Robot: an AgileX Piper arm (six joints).
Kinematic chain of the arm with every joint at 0, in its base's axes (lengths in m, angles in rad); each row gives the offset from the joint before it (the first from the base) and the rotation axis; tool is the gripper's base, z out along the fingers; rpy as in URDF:
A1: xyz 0 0 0.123 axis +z
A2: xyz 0 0 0 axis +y
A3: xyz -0.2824 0 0.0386 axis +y
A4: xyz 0.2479 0 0.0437 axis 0.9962 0 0.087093
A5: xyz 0 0 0 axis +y
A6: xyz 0.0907 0 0.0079 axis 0.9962 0 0.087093
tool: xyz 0 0 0 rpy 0 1.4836 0
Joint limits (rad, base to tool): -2.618..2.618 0..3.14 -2.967..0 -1.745..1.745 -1.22..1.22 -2.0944..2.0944
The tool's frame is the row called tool.
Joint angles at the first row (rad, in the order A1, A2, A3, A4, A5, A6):
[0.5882 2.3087 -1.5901 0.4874 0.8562 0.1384]
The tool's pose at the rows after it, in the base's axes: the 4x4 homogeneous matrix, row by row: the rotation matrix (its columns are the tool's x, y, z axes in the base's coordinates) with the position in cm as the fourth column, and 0 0 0 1 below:
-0.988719 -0.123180 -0.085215 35.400; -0.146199 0.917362 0.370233 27.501; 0.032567 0.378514 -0.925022 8.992; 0 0 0 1
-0.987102 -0.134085 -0.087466 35.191; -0.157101 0.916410 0.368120 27.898; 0.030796 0.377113 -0.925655 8.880; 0 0 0 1
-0.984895 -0.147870 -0.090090 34.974; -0.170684 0.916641 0.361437 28.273; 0.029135 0.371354 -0.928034 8.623; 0 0 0 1
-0.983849 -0.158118 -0.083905 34.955; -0.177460 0.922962 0.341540 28.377; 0.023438 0.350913 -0.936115 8.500; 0 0 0 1
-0.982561 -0.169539 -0.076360 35.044; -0.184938 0.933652 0.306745 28.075; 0.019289 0.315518 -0.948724 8.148; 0 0 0 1
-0.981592 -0.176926 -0.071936 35.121; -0.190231 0.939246 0.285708 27.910; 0.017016 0.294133 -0.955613 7.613; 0 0 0 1
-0.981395 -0.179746 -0.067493 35.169; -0.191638 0.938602 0.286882 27.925; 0.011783 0.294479 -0.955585 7.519; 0 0 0 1
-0.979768 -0.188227 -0.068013 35.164; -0.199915 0.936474 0.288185 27.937; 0.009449 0.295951 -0.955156 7.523; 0 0 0 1
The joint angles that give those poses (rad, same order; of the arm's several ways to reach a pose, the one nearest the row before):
[0.5882 2.3147 -1.5951 0.4897 0.8562 0.1384]
[0.5986 2.3192 -1.5993 0.4875 0.8548 0.1384]
[0.6093 2.3266 -1.6033 0.4805 0.8523 0.1384]
[0.6157 2.3308 -1.6095 0.4498 0.8523 0.1568]
[0.6157 2.3362 -1.6096 0.4020 0.8523 0.1780]
[0.6157 2.3470 -1.6095 0.3759 0.8458 0.1864]
[0.6157 2.3491 -1.6095 0.3759 0.8393 0.1829]
[0.6157 2.3491 -1.6095 0.3779 0.8393 0.1728]

